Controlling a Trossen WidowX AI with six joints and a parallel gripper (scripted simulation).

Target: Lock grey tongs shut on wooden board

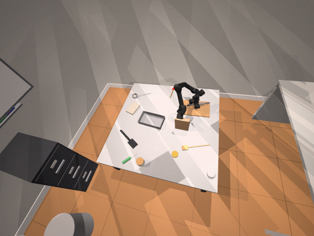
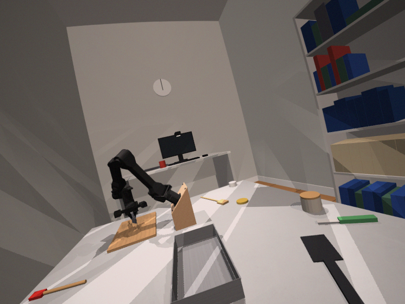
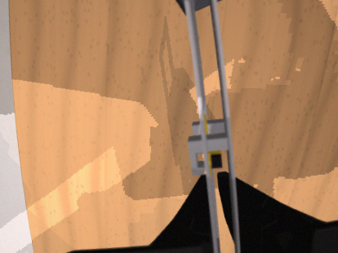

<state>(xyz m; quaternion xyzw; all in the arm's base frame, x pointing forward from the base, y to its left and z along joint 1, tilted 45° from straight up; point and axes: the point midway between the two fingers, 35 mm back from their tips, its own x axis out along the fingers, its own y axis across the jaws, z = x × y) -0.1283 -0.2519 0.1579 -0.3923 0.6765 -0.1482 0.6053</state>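
Now: the wooden board 40 mm below my gripper tip. Also, from my gripper tip: red spatula: 370 mm ahead, 230 mm to the right, 40 mm below; then roasting tin: 490 mm ahead, 330 mm to the left, 20 mm below; then yellow disc: 90 mm ahead, 660 mm to the left, 40 mm below.
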